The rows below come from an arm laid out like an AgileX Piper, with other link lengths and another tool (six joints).
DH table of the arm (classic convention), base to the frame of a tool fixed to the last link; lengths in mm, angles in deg. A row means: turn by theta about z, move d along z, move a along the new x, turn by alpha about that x. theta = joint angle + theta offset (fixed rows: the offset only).
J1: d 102.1  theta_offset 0  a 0  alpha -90
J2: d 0  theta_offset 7.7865  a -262.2  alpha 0
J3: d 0  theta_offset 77.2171  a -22  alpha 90
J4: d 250.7  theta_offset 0  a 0  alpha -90
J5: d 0  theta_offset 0  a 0  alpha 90
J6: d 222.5  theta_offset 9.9  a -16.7  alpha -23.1
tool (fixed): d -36.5  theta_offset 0  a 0  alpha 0
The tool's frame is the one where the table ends.
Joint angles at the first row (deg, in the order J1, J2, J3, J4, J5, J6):
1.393, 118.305, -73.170, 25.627, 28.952, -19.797
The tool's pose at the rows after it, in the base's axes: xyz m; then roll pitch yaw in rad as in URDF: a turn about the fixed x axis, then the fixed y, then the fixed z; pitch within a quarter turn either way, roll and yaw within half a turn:
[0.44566, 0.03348, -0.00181, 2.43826, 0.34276, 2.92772]
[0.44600, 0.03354, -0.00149, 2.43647, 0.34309, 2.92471]
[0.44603, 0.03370, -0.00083, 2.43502, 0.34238, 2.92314]
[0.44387, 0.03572, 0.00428, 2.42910, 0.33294, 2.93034]
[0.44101, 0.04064, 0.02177, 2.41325, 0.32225, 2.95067]
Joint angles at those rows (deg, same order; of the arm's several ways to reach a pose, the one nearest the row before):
1.394, 118.725, -73.171, 25.920, 28.949, -19.796
1.393, 118.726, -73.235, 25.984, 28.948, -19.690
1.393, 118.655, -73.294, 25.984, 29.087, -19.570
1.393, 117.854, -73.447, 25.985, 30.648, -19.570
1.393, 115.612, -74.401, 25.860, 34.651, -19.569

